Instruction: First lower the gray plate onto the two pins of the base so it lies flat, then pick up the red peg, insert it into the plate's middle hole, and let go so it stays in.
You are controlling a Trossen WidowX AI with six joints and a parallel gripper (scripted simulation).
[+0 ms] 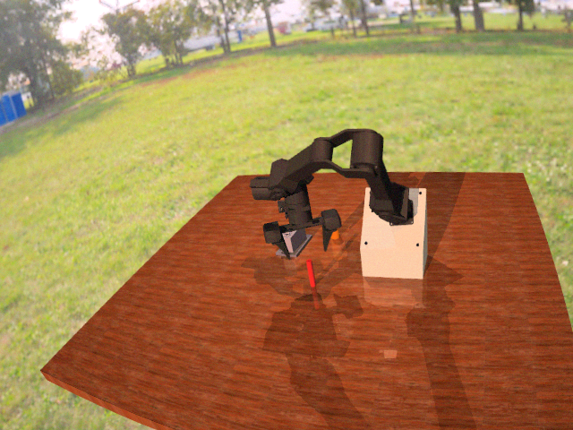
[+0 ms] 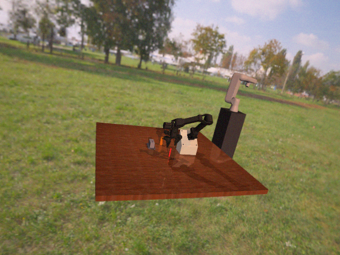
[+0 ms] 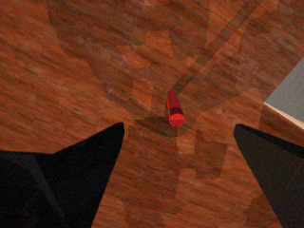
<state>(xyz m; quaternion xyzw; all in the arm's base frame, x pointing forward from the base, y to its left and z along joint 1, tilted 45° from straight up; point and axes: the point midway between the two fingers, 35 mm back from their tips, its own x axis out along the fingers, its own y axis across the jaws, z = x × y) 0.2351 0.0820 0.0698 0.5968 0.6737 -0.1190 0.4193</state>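
The red peg lies 6 cm below my gripper tip. Round my gripper tip: gray plate (11 cm ahead, 19 cm to the right, 5 cm below); orange cylinder (25 cm to the right, 6 cm below); base (11 cm ahead, 19 cm to the right, 9 cm below).
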